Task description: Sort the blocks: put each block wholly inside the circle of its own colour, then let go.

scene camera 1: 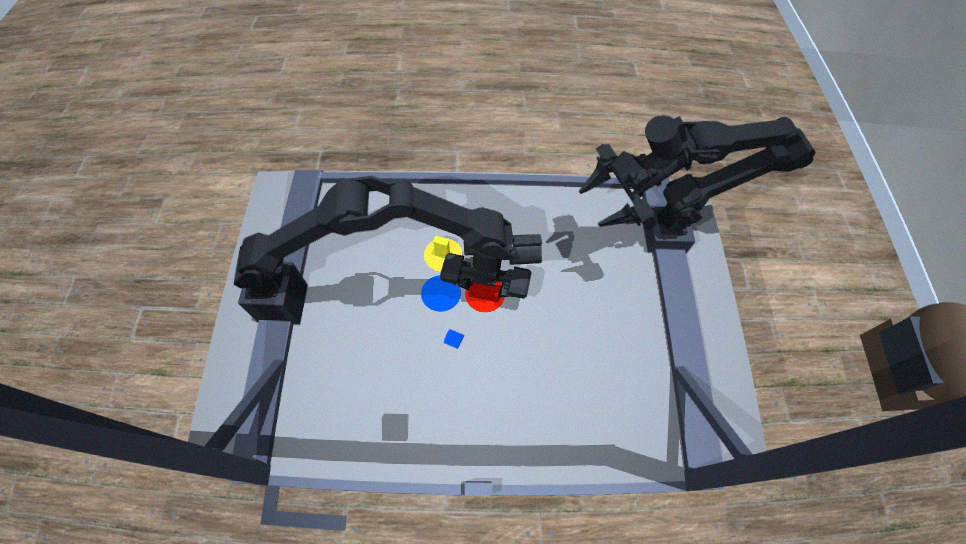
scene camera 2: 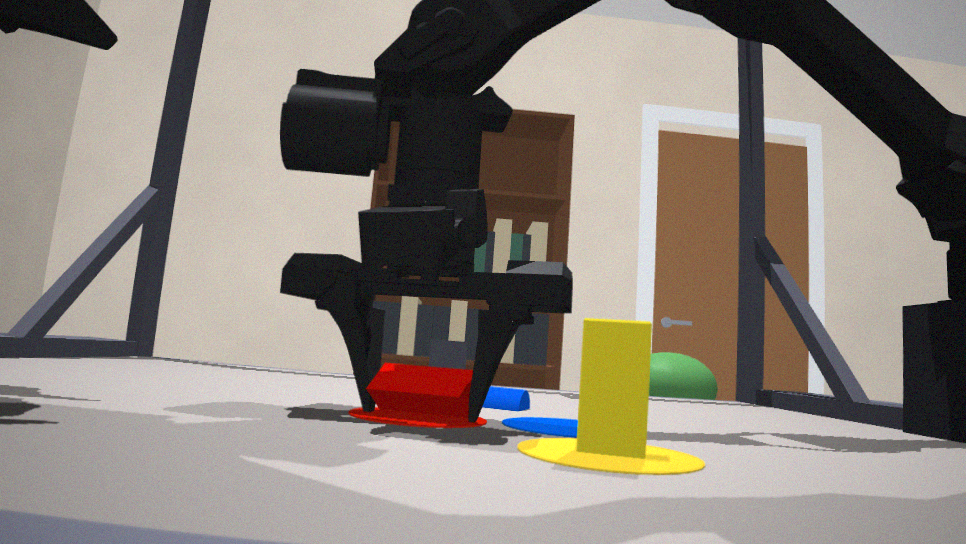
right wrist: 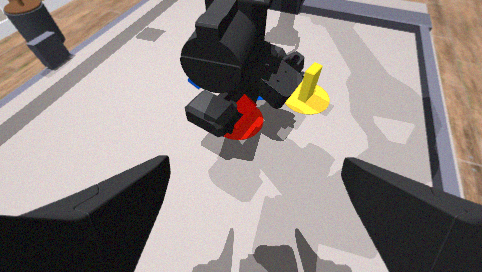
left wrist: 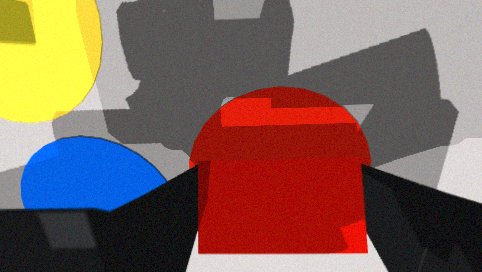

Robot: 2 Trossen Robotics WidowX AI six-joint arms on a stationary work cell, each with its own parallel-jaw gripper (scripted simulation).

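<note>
The scene contains a yellow block [scene camera 2: 615, 365], a yellow circle [scene camera 2: 659, 461], a blue circle [scene camera 2: 550, 426] and a red circle [scene camera 2: 382, 416]. A red block [scene camera 2: 439, 391] [left wrist: 315, 205] is visible as well, as is a dark frame rail [scene camera 1: 254, 440]. Right gripper [scene camera 1: 588, 208] [right wrist: 256, 165] visible. The left gripper [scene camera 2: 419, 417] [scene camera 1: 484, 292] [right wrist: 240, 119] [left wrist: 273, 171] is in both wrist views.
</note>
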